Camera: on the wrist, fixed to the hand. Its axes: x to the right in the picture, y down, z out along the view.
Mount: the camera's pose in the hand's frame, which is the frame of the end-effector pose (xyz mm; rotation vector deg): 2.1 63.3 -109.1 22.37 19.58 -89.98
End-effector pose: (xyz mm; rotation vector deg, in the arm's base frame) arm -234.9 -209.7 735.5 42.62 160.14 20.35
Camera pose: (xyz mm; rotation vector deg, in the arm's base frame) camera -238.1 -174.2 856.5 87.19 -152.29 22.00
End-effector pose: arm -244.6 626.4 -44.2 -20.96 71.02 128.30
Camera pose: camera -286.1 508.3 -60.0 -62.43 51.08 34.35
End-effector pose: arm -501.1 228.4 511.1 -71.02 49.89 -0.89
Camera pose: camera -590.6 162.2 451.7 -72.56 -2.22 -91.38
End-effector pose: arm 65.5 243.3 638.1 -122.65 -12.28 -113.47
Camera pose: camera -23.5 154.1 644.0 49.77 102.19 97.76
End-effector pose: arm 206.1 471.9 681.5 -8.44 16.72 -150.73
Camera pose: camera 216.1 436.1 561.0 -10.66 13.17 116.77
